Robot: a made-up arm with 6 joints.
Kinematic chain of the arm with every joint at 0, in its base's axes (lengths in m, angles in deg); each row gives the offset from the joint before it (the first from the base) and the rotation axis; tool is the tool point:
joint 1: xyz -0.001 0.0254 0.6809 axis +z
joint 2: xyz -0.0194 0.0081 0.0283 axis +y
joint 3: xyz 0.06 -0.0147 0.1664 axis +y
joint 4: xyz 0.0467 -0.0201 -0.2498 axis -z
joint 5: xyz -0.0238 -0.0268 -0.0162 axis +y
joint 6: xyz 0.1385 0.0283 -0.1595 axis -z
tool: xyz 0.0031 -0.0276 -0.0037
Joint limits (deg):
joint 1: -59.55..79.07
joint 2: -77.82..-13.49
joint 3: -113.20..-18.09
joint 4: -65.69..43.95
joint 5: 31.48..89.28
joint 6: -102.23..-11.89
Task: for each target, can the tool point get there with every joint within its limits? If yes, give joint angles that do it. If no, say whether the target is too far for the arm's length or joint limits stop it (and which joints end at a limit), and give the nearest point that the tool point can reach.
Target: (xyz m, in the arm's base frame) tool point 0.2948 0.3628 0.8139
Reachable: yes | joints 51.36 -26.40 -58.95 7.92 58.93 -71.18
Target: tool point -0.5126 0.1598 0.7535
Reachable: no: joint limits stop it (at a limit: joint 1, joint 2, joint 3, joint 4, joint 5, joint 6) | nearest point -0.0571 0.3105 0.7687 | short by 0.480 m
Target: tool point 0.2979 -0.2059 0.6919
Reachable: yes | joints -13.00 -36.31 -36.52 -52.32 83.52 -83.63
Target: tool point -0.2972 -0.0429 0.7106
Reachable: no: joint limits stop it (at a limit: joint 1, joint 2, joint 3, joint 5, joint 6) | nearest point -0.0692 -0.1962 0.4937 | short by 0.350 m
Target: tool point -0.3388 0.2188 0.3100
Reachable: no: joint limits stop it (at a limit: joint 1, joint 2, joint 3, joint 4, joint 5, joint 6) | nearest point -0.0779 0.2025 0.4748 | short by 0.309 m
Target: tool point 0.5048 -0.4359 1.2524
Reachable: no: too far | nearest point 0.3269 -0.2736 1.1231 | short by 0.273 m
